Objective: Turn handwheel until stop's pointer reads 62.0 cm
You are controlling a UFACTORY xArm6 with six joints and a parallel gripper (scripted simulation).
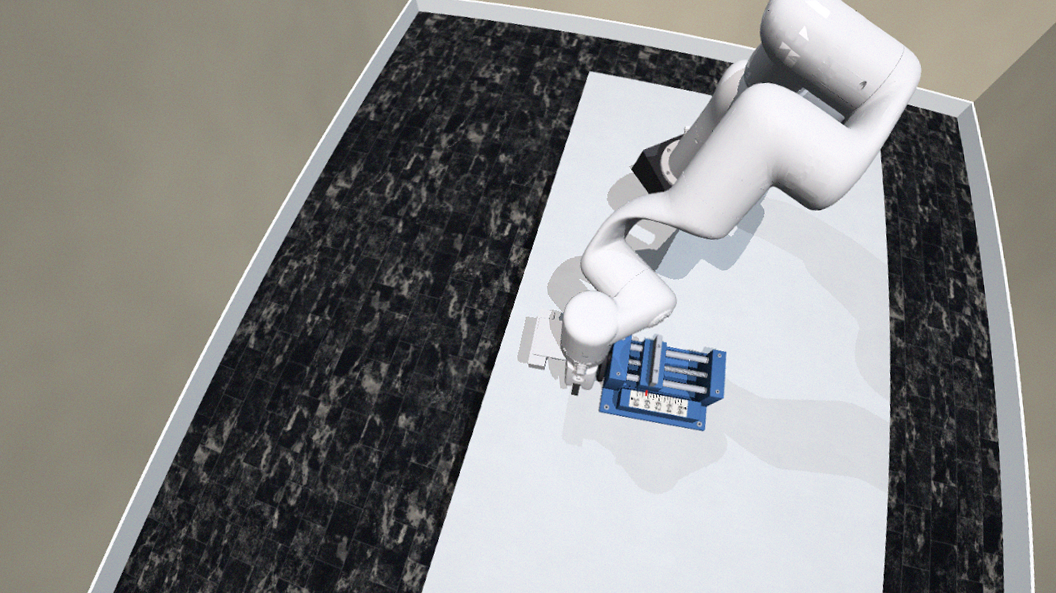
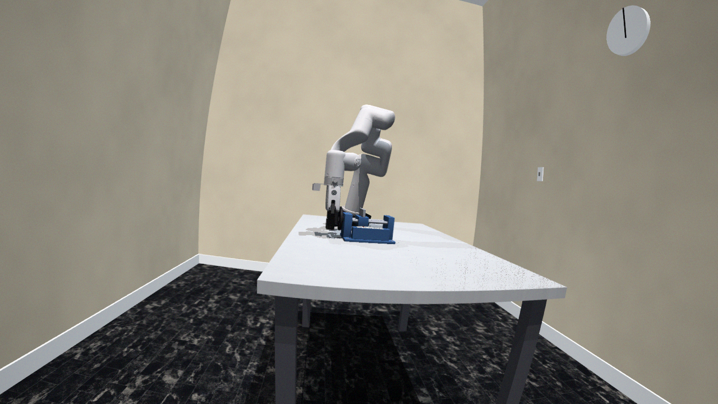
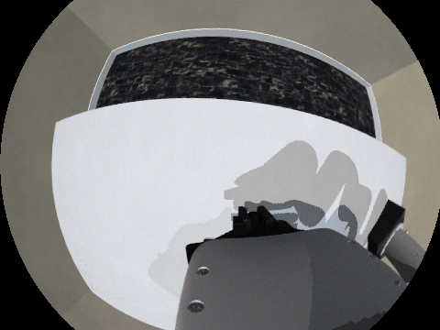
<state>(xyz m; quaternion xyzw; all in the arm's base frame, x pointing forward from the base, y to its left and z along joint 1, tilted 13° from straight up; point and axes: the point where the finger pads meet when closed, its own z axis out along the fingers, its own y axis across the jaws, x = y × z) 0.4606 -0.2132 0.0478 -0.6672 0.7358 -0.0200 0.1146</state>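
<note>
Now: hand 13 cm to the right of the stop and 4 cm below it. The rest, counted from my hand: handwheel: 2 cm to the left.
</note>
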